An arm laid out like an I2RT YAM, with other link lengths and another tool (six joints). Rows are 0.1 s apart.
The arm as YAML. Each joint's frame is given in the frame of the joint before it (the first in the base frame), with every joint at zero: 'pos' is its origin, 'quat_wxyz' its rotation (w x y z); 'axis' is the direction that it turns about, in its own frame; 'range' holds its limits. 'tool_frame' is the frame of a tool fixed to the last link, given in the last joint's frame.
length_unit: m
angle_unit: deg
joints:
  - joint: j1
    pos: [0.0, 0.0, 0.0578]
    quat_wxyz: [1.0, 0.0, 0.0, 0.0]
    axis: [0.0, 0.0, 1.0]
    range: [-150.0, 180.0]
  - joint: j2
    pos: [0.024, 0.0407, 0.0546]
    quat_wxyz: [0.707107, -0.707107, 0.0, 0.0]
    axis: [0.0, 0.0, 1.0]
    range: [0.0, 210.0]
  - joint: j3
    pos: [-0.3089, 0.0, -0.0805]
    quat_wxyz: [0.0, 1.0, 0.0, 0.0]
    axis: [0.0, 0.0, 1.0]
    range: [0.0, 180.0]
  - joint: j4
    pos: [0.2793, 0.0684, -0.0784]
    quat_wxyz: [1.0, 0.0, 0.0, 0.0]
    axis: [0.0, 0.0, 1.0]
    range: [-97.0, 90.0]
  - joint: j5
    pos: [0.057, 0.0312, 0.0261]
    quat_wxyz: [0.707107, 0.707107, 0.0, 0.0]
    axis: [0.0, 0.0, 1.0]
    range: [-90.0, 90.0]
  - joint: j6
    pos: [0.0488, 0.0, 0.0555]
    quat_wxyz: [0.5, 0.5, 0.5, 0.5]
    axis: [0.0, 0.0, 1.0]
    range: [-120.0, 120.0]
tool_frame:
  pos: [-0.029, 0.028, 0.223]
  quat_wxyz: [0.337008, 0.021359, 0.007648, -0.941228]
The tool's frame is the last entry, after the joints.
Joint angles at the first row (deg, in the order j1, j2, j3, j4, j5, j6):
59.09 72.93 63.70 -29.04 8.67 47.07
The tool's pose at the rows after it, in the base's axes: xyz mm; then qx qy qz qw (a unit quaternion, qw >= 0):
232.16 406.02 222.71 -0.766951 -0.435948 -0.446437 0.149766
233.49 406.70 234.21 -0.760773 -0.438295 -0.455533 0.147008
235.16 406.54 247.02 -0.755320 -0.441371 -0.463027 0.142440
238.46 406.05 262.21 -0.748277 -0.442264 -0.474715 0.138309
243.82 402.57 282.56 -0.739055 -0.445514 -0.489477 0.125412
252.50 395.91 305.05 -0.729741 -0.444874 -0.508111 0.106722
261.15 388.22 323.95 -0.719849 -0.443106 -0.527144 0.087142
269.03 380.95 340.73 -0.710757 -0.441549 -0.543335 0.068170
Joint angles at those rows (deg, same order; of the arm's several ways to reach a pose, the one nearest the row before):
59.31 72.40 65.32 -29.87 9.45 46.22
59.59 72.23 66.74 -30.50 10.11 45.43
59.79 72.27 68.82 -31.83 10.77 44.53
59.83 72.12 70.74 -32.64 11.49 43.51
59.96 72.12 73.87 -34.48 13.04 41.69
59.99 72.03 77.06 -36.14 15.33 39.68
59.99 71.66 79.13 -36.80 17.69 37.56
59.96 71.46 81.06 -37.32 19.83 35.51

